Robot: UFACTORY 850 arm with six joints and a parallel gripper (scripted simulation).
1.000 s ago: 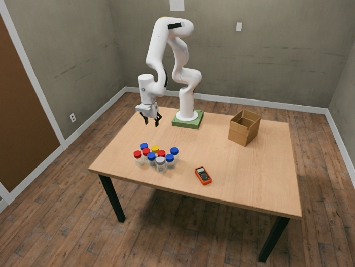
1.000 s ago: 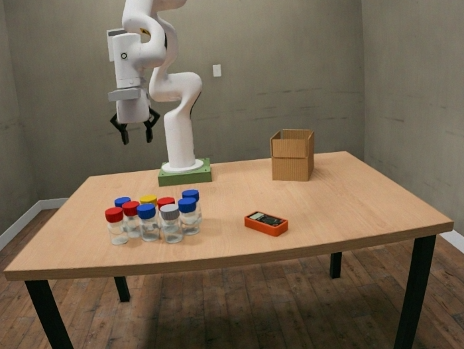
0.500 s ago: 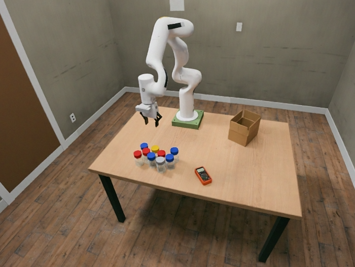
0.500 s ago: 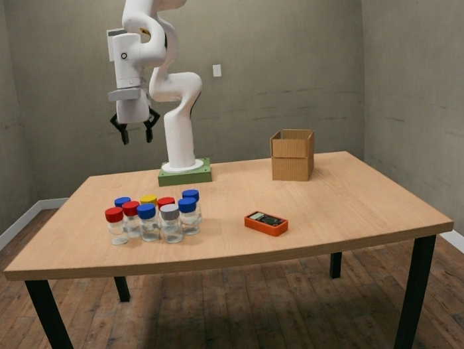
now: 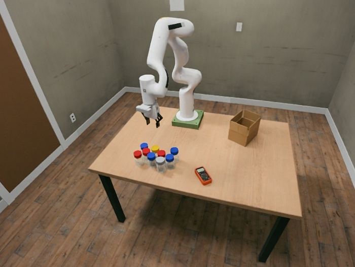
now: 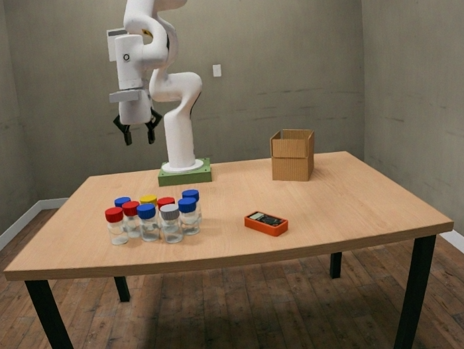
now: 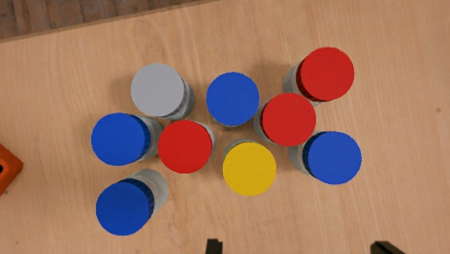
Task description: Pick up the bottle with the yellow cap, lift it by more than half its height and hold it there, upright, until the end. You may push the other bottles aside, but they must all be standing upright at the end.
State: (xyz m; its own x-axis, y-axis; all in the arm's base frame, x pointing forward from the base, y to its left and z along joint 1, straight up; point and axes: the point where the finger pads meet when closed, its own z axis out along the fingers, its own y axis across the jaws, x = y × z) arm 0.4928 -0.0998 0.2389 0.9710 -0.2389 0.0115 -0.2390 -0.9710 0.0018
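The yellow-capped bottle lies 3 cm ahead of my hand and 24 cm below it. Round my hand: orange multimeter 12 cm ahead, 35 cm to the left, 27 cm below; then grey-capped bottle 13 cm ahead, 7 cm to the left, 24 cm below.
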